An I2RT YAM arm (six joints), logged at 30 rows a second.
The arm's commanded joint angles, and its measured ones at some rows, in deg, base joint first. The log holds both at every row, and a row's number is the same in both.
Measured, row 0:
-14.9 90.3 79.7 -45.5 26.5 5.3
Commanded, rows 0 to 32:
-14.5 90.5 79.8 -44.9 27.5 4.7
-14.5 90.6 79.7 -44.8 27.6 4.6
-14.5 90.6 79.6 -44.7 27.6 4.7
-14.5 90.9 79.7 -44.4 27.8 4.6
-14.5 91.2 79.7 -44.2 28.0 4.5
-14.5 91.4 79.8 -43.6 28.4 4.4
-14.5 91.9 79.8 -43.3 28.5 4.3
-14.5 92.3 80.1 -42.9 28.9 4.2
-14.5 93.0 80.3 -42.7 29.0 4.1
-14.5 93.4 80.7 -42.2 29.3 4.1
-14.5 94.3 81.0 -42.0 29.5 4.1
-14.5 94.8 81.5 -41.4 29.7 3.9
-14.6 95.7 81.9 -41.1 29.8 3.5
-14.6 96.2 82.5 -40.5 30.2 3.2
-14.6 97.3 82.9 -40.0 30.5 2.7
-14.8 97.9 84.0 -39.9 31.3 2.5
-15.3 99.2 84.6 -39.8 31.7 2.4
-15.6 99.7 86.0 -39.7 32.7 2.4
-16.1 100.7 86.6 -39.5 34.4 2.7
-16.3 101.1 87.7 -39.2 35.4 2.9
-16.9 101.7 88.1 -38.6 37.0 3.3
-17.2 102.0 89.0 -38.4 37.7 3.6
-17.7 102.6 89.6 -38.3 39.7 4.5
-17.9 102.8 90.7 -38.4 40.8 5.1
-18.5 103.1 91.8 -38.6 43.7 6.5
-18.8 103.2 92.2 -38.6 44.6 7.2
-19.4 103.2 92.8 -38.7 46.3 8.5
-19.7 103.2 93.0 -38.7 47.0 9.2
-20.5 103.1 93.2 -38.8 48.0 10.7
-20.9 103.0 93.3 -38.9 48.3 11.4
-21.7 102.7 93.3 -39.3 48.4 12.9
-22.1 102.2 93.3 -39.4 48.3 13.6
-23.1 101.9 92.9 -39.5 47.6 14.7
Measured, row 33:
-20.8 103.5 91.5 -39.9 43.9 9.0
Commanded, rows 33 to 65:
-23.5 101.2 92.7 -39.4 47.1 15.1
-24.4 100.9 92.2 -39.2 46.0 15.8
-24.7 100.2 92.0 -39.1 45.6 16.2
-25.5 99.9 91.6 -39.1 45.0 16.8
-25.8 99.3 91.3 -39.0 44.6 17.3
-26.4 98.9 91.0 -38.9 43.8 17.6
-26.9 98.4 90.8 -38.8 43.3 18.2
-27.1 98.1 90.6 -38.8 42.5 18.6
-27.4 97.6 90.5 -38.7 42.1 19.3
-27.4 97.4 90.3 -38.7 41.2 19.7
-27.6 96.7 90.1 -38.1 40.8 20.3
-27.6 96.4 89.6 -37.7 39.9 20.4
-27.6 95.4 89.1 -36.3 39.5 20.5
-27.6 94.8 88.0 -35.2 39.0 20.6
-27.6 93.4 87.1 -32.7 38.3 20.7
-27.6 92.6 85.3 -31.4 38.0 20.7
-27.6 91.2 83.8 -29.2 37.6 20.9
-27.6 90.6 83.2 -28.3 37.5 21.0
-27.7 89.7 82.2 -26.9 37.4 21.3
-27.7 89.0 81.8 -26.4 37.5 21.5
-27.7 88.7 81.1 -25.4 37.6 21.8
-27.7 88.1 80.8 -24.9 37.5 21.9
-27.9 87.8 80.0 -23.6 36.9 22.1
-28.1 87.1 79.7 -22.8 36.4 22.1
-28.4 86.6 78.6 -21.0 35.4 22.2
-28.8 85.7 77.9 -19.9 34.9 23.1
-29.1 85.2 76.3 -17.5 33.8 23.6
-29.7 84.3 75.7 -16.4 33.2 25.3
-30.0 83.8 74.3 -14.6 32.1 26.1
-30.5 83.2 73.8 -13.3 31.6 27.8
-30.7 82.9 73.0 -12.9 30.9 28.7
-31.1 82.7 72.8 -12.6 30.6 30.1
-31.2 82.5 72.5 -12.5 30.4 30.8
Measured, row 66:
-30.1 85.5 73.4 -19.2 32.8 24.8
